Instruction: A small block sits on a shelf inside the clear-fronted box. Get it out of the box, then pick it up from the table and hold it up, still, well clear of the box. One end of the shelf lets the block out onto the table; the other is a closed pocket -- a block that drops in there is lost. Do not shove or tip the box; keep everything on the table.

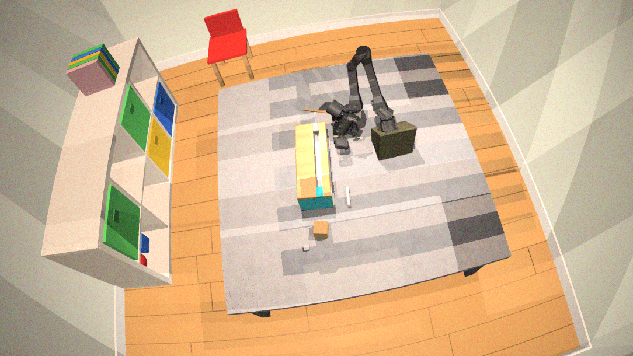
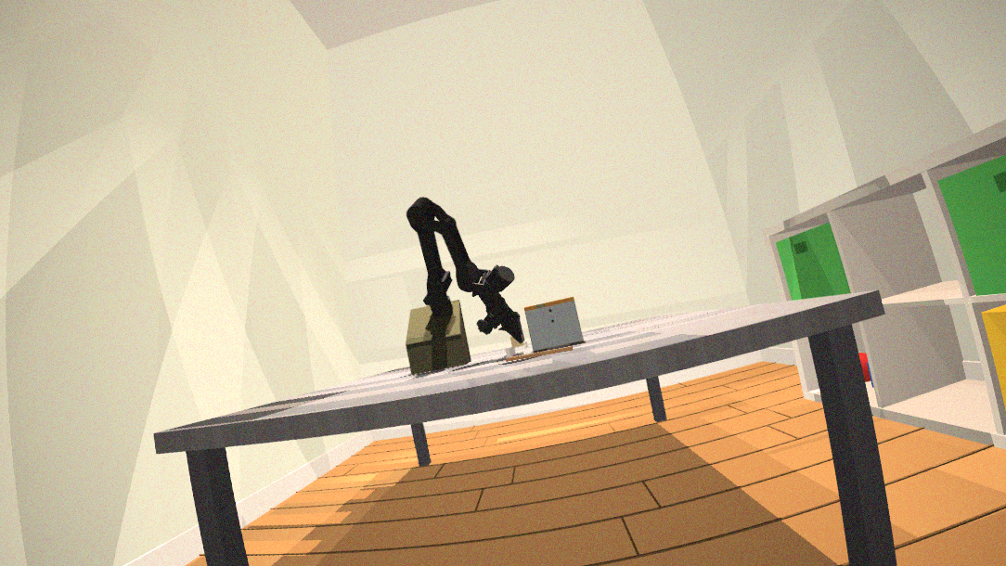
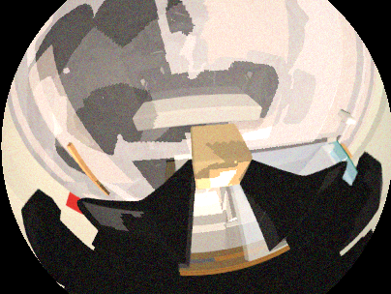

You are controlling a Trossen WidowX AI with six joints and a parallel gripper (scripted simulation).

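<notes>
The tan block is 10 mm behind my gripper tip and 10 mm above it. The rest, counted from my gripper tip: thin orange stick: 220 mm to the right, 30 mm below; then long tan box: 120 mm to the left, 100 mm ahead, 30 mm above; then brown cube: 400 mm to the left, 200 mm ahead.
</notes>
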